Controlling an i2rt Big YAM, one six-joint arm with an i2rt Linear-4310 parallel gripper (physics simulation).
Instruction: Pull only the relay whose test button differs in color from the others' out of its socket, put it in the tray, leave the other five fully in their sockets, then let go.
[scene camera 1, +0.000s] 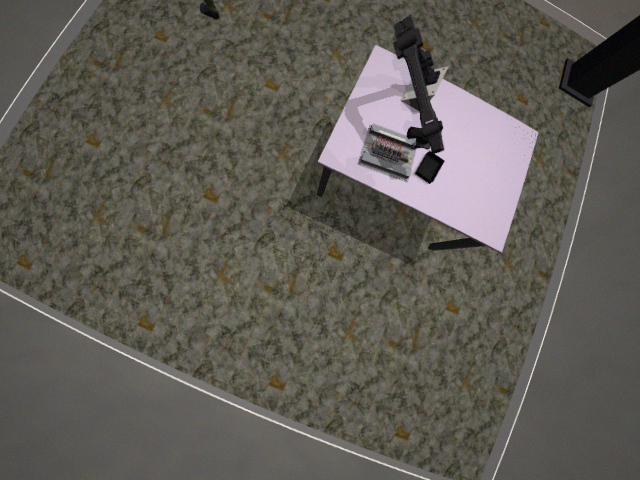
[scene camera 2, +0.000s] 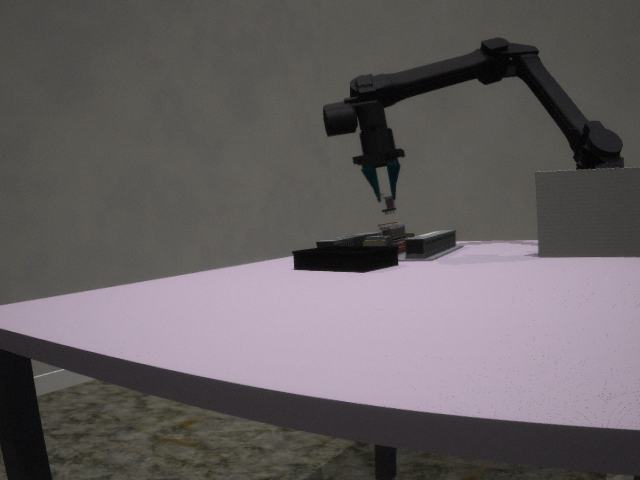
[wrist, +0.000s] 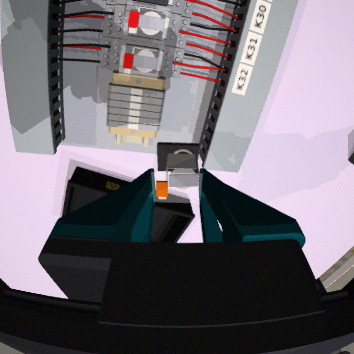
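Seen in the pictures: gripper, fingertip midpoint: (scene camera 1: 416, 145) (scene camera 2: 387, 200) (wrist: 176, 176); arm's base, origin of the base link: (scene camera 1: 428, 80) (scene camera 2: 605, 202).
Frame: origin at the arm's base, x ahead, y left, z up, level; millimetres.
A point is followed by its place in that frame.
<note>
My gripper (scene camera 2: 387, 199) @(z 21, x 447, y 70 mm) (wrist: 176, 176) @(z 21, x 447, y 70 mm) is shut on the relay with the orange test button (wrist: 162, 189) @(z 36, x 457, y 70 mm). This relay also shows in scene camera 2 (scene camera 2: 389, 203) @(z 15, x 439, y 76 mm), hanging in the air with its pins pointing down. In the wrist view, two relays with red test buttons (wrist: 151, 23) @(z -32, x 482, y -10 mm) (wrist: 147, 60) @(z -32, x 479, y 15 mm) sit in their sockets; the other relays lie beyond the top edge. The black tray (scene camera 1: 430, 167) @(z -96, x 454, y 236 mm) (scene camera 2: 341, 259) @(z -78, x 438, y 285 mm) (wrist: 172, 223) @(z -94, x 388, y 231 mm) stands on the table beside the panel's end. In the wrist view it is partly hidden behind the fingers and lies lower than the held relay.
The grey panel (scene camera 1: 368, 164) @(z -90, x 617, y -120 mm) (wrist: 30, 143) @(z -57, x 573, y 114 mm) carries red and black wires, slotted ducts (scene camera 2: 431, 244) @(z -73, x 362, y 44 mm) on both sides and a terminal block (wrist: 135, 107) @(z -53, x 478, y 57 mm) near the tray end. Labels K30, K31 and K32 show along one duct. The arm's base mount (scene camera 2: 584, 214) @(z -20, x 40, y 57 mm) stands on the table (scene camera 1: 480, 170) @(z -100, x 311, y 550 mm).
</note>
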